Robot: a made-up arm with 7 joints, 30 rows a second.
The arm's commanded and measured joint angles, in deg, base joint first. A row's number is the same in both.
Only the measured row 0 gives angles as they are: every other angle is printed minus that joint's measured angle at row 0.
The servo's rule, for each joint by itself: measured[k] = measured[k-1] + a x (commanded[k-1-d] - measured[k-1]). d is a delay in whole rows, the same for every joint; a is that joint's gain. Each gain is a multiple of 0.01, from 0.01 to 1. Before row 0 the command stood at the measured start. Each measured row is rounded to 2 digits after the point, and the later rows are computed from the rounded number. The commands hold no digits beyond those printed.
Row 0, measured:
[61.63, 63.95, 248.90, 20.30, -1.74, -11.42, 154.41]
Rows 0 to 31, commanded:
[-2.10, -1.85, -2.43, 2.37, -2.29, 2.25, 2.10]
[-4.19, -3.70, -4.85, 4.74, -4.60, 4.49, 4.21]
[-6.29, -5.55, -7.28, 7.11, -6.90, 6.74, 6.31]
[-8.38, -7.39, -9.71, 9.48, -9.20, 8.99, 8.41]
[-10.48, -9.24, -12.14, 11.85, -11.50, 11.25, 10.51]
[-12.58, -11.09, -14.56, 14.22, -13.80, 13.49, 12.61]
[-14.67, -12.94, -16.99, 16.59, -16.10, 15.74, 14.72]
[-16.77, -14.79, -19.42, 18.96, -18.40, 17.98, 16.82]
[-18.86, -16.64, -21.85, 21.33, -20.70, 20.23, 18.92]
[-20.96, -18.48, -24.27, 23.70, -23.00, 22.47, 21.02]
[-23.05, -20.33, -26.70, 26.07, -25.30, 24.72, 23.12]
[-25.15, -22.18, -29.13, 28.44, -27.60, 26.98, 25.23]
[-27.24, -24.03, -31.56, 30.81, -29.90, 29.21, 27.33]
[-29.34, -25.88, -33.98, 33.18, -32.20, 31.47, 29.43]
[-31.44, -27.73, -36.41, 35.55, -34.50, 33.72, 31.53]
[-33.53, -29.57, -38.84, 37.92, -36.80, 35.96, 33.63]
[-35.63, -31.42, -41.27, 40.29, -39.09, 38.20, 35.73]
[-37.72, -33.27, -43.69, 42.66, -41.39, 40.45, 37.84]
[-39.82, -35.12, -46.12, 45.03, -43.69, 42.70, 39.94]
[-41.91, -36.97, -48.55, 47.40, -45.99, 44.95, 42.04]
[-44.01, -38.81, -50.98, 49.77, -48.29, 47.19, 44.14]
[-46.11, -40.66, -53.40, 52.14, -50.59, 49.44, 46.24]
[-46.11, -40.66, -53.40, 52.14, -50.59, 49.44, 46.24]
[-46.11, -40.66, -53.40, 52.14, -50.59, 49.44, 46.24]
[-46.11, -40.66, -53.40, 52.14, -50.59, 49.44, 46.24]
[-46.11, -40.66, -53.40, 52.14, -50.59, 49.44, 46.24]
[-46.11, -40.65, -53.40, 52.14, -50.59, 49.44, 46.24]
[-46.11, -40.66, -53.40, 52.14, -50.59, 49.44, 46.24]
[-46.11, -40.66, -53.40, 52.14, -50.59, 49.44, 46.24]
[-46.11, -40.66, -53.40, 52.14, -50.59, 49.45, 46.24]
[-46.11, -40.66, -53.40, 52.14, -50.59, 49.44, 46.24]
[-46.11, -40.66, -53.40, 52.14, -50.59, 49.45, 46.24]
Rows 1 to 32, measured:
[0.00, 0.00, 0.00, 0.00, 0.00, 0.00, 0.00]
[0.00, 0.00, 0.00, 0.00, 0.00, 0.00, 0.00]
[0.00, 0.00, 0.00, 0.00, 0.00, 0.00, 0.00]
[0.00, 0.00, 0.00, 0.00, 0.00, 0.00, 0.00]
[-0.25, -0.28, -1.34, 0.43, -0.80, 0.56, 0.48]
[-0.72, -0.79, -3.27, 1.21, -2.13, 1.54, 1.34]
[-1.39, -1.50, -5.48, 2.27, -3.80, 2.84, 2.48]
[-2.23, -2.38, -7.81, 3.57, -5.69, 4.38, 3.84]
[-3.22, -3.41, -10.19, 5.06, -7.72, 6.10, 5.37]
[-4.34, -4.56, -12.59, 6.71, -9.85, 7.95, 7.04]
[-5.58, -5.82, -15.01, 8.49, -12.04, 9.90, 8.81]
[-6.92, -7.17, -17.44, 10.37, -14.27, 11.92, 10.65]
[-8.35, -8.59, -19.87, 12.34, -16.52, 14.00, 12.55]
[-9.86, -10.07, -22.29, 14.38, -18.79, 16.12, 14.50]
[-11.44, -11.61, -24.72, 16.48, -21.07, 18.27, 16.48]
[-13.09, -13.20, -27.15, 18.63, -23.36, 20.45, 18.49]
[-14.79, -14.82, -29.58, 20.82, -25.65, 22.64, 20.52]
[-16.54, -16.48, -32.00, 23.04, -27.94, 24.85, 22.57]
[-18.33, -18.17, -34.43, 25.29, -30.24, 27.07, 24.63]
[-20.15, -19.88, -36.86, 27.56, -32.54, 29.29, 26.70]
[-22.01, -21.61, -39.29, 29.85, -34.83, 31.52, 28.78]
[-23.90, -23.36, -41.71, 32.16, -37.13, 33.75, 30.86]
[-25.81, -25.12, -44.14, 34.48, -39.43, 35.99, 32.95]
[-27.74, -26.90, -46.57, 36.81, -41.73, 38.23, 35.04]
[-29.69, -28.69, -49.00, 39.14, -44.03, 40.47, 37.13]
[-31.66, -30.49, -51.42, 41.48, -46.33, 42.71, 39.23]
[-33.39, -32.02, -52.51, 43.40, -47.82, 44.39, 40.84]
[-34.92, -33.32, -53.00, 44.97, -48.79, 45.65, 42.08]
[-36.26, -34.42, -53.22, 46.26, -49.42, 46.60, 43.04]
[-37.44, -35.36, -53.32, 47.32, -49.83, 47.31, 43.78]
[-38.48, -36.15, -53.36, 48.19, -50.10, 47.84, 44.35]
[-39.40, -36.83, -53.38, 48.90, -50.27, 48.24, 44.78]
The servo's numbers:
d 4
a 0.12 0.15 0.55 0.18 0.35 0.25 0.23

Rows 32 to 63, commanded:
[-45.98, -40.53, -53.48, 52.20, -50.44, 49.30, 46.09]
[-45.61, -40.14, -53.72, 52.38, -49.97, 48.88, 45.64]
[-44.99, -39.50, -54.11, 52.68, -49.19, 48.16, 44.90]
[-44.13, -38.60, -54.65, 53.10, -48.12, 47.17, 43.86]
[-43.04, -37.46, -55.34, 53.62, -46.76, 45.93, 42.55]
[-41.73, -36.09, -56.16, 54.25, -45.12, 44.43, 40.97]
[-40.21, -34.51, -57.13, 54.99, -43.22, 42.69, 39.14]
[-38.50, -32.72, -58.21, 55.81, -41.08, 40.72, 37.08]
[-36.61, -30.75, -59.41, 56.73, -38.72, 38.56, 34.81]
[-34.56, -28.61, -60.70, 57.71, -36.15, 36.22, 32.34]
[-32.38, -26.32, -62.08, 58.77, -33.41, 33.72, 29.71]
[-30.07, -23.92, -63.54, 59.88, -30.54, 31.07, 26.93]
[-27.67, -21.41, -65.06, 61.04, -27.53, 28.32, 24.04]
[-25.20, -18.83, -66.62, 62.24, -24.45, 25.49, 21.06]
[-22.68, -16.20, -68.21, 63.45, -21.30, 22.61, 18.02]
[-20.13, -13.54, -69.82, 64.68, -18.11, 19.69, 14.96]
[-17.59, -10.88, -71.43, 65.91, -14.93, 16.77, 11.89]
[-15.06, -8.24, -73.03, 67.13, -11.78, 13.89, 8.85]
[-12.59, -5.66, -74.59, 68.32, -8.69, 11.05, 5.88]
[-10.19, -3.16, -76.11, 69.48, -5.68, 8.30, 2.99]
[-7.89, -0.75, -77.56, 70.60, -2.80, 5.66, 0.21]
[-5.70, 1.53, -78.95, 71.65, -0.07, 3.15, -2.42]
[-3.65, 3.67, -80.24, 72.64, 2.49, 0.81, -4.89]
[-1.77, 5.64, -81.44, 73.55, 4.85, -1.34, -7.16]
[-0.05, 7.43, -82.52, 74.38, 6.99, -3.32, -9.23]
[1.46, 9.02, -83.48, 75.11, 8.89, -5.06, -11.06]
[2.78, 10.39, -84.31, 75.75, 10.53, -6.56, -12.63]
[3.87, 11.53, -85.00, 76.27, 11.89, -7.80, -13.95]
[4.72, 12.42, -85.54, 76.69, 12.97, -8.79, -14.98]
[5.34, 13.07, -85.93, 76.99, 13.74, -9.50, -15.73]
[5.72, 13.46, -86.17, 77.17, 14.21, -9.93, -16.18]
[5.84, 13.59, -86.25, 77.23, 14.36, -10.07, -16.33]
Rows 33 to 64, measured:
[-40.21, -37.40, -53.39, 49.48, -50.38, 48.54, 45.12]
[-40.92, -37.89, -53.40, 49.96, -50.45, 48.77, 45.38]
[-41.54, -38.31, -53.40, 50.35, -50.50, 48.94, 45.58]
[-42.09, -38.66, -53.40, 50.67, -50.53, 49.07, 45.73]
[-42.56, -38.94, -53.44, 50.95, -50.50, 49.13, 45.81]
[-42.93, -39.12, -53.59, 51.21, -50.31, 49.07, 45.77]
[-43.18, -39.18, -53.88, 51.47, -49.92, 48.84, 45.57]
[-43.29, -39.09, -54.30, 51.76, -49.29, 48.42, 45.18]
[-43.26, -38.85, -54.87, 52.09, -48.40, 47.80, 44.58]
[-43.08, -38.44, -55.58, 52.48, -47.25, 46.96, 43.75]
[-42.74, -37.85, -56.43, 52.93, -45.84, 45.89, 42.69]
[-42.23, -37.08, -57.41, 53.45, -44.17, 44.60, 41.40]
[-41.56, -36.13, -58.51, 54.04, -42.26, 43.09, 39.88]
[-40.72, -35.00, -59.71, 54.70, -40.12, 41.37, 38.15]
[-39.72, -33.70, -61.01, 55.43, -37.77, 39.46, 36.21]
[-38.56, -32.23, -62.40, 56.23, -35.24, 37.36, 34.08]
[-37.25, -30.61, -63.86, 57.10, -32.54, 35.10, 31.77]
[-35.80, -28.84, -65.38, 58.03, -29.71, 32.70, 29.31]
[-34.23, -26.94, -66.94, 59.01, -26.77, 30.18, 26.71]
[-32.54, -24.93, -68.52, 60.03, -23.74, 27.56, 24.01]
[-30.75, -22.82, -70.12, 61.09, -20.66, 24.86, 21.22]
[-28.87, -20.63, -71.72, 62.18, -17.55, 22.12, 18.37]
[-26.92, -18.38, -73.30, 63.29, -14.45, 19.35, 15.50]
[-24.91, -16.10, -74.85, 64.40, -11.38, 16.59, 12.62]
[-22.87, -13.80, -76.34, 65.52, -8.38, 13.86, 9.77]
[-20.81, -11.50, -77.78, 66.62, -5.47, 11.18, 6.97]
[-18.75, -9.22, -79.13, 67.70, -2.68, 8.59, 4.24]
[-16.71, -6.99, -80.40, 68.75, -0.04, 6.11, 1.62]
[-14.71, -4.83, -81.57, 69.76, 2.42, 3.75, -0.88]
[-12.77, -2.75, -82.62, 70.72, 4.68, 1.55, -3.22]
[-10.90, -0.78, -83.55, 71.63, 6.73, -0.48, -5.38]
[-9.13, 1.07, -84.35, 72.47, 8.54, -2.31, -7.35]

